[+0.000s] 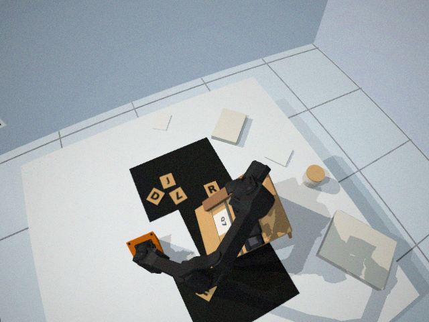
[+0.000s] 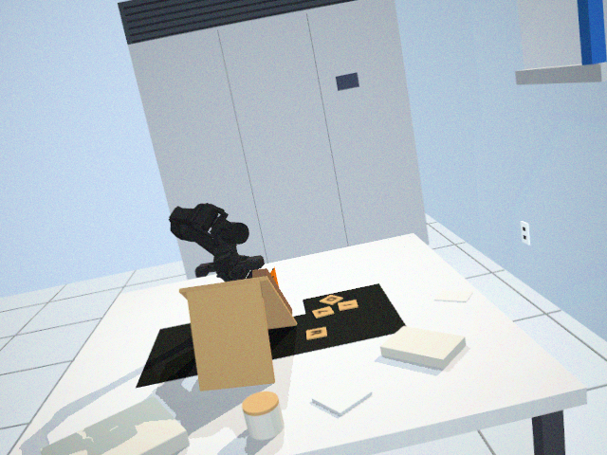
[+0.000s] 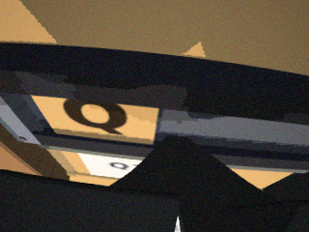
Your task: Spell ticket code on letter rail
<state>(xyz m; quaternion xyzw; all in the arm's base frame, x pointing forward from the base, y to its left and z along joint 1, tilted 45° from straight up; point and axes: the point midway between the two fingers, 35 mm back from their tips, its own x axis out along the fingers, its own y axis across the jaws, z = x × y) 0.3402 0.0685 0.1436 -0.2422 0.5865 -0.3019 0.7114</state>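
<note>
The white ticket lies 50 mm behind my gripper tip, 30 mm to the left of it and 80 mm below it. The rest, counted from my gripper tip: pale box: 390 mm ahead, 280 mm to the right, 150 mm below; lidded jar: 390 mm ahead, 60 mm to the left, 140 mm below; black mat: 140 mm behind, 60 mm to the left, 170 mm below.
</note>
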